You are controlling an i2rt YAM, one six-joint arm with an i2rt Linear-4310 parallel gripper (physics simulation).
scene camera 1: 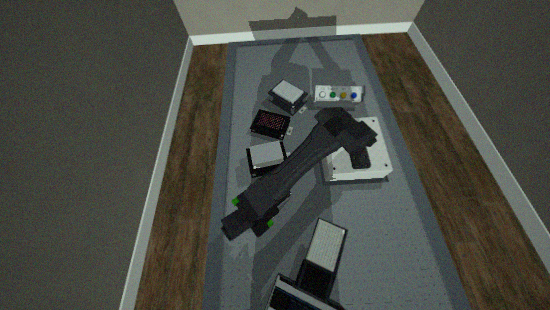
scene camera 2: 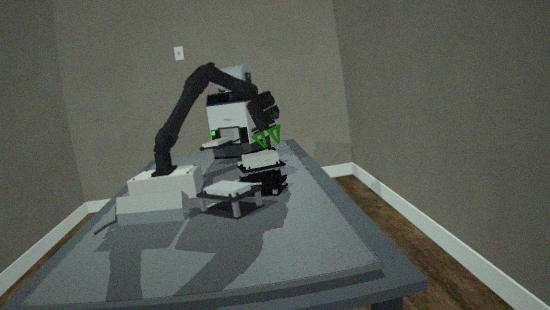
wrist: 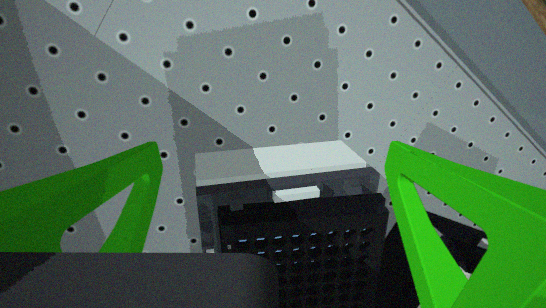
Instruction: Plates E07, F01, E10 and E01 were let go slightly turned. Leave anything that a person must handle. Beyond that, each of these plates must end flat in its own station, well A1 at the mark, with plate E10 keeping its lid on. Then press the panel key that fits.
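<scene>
My gripper is open and empty. In the wrist view its green fingers stand wide on either side above a black plate with blue-lit wells in a dark station; the lower part is hidden. A smooth grey-white plate, a black plate with red wells and a white plate sit on stations in a row. Another white plate lies on the instrument's tray. Plate labels are unreadable. The panel has white, green, yellow and blue keys.
The arm's white base stands beside the row of stations. A large white instrument with a green light stands at the tray's end. In the wrist view, a white block adjoins the dark station and a neighbouring black frame shows at lower right.
</scene>
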